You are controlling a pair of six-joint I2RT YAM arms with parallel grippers.
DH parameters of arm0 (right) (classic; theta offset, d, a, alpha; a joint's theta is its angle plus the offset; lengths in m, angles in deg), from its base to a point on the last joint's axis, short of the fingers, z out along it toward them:
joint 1: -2.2 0.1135 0.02 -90
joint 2: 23.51 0 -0.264 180
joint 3: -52.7 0 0.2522 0
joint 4: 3.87 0 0.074 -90
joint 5: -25.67 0 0 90
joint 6: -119.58 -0.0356 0 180
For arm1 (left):
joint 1: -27.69 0.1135 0.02 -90
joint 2: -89.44 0 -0.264 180
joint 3: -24.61 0 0.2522 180
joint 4: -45.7 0 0.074 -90
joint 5: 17.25 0 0 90
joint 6: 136.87 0.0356 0 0
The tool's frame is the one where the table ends.
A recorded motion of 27 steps. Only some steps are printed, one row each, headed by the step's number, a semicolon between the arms.
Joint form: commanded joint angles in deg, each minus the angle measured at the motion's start. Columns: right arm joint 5, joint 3, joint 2, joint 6, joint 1, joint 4; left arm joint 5, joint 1, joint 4, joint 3, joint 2, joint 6.
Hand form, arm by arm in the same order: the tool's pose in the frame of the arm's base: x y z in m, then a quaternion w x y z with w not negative. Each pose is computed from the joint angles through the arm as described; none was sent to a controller.
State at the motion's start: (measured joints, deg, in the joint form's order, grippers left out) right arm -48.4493 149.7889 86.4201 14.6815 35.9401 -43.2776; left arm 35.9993 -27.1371 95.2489 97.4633 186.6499 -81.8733
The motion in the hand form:
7: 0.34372 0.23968 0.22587 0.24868 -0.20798 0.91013 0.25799; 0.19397 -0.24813 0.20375 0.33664 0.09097 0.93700 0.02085
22: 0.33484 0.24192 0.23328 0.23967 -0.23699 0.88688 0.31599; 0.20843 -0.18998 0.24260 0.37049 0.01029 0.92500 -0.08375
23: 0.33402 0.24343 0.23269 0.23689 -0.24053 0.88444 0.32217; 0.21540 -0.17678 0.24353 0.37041 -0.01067 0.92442 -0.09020
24: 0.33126 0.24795 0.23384 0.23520 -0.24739 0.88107 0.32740; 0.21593 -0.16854 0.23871 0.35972 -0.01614 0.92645 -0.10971
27: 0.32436 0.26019 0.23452 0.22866 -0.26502 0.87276 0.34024; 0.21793 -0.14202 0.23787 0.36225 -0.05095 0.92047 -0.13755
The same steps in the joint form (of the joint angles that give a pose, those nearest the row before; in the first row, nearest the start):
7: 0.82 -0.80 -1.30 1.18 -0.25 0.86; 6.15 -0.46 -4.14 0.68 -5.26 -1.91
22: 8.11 -2.56 -3.23 1.80 0.10 2.97; 15.12 9.81 -10.39 -5.65 -19.23 -0.77
23: 8.90 -2.64 -3.14 1.80 0.28 3.23; 16.87 12.96 -11.09 -6.52 -20.38 -0.68
24: 9.34 -2.47 -3.14 1.80 0.97 3.32; 20.20 14.73 -12.48 -8.53 -21.52 -0.77
27: 10.49 -2.03 -2.79 1.80 2.82 3.67; 24.61 20.09 -14.86 -12.32 -25.65 -1.12

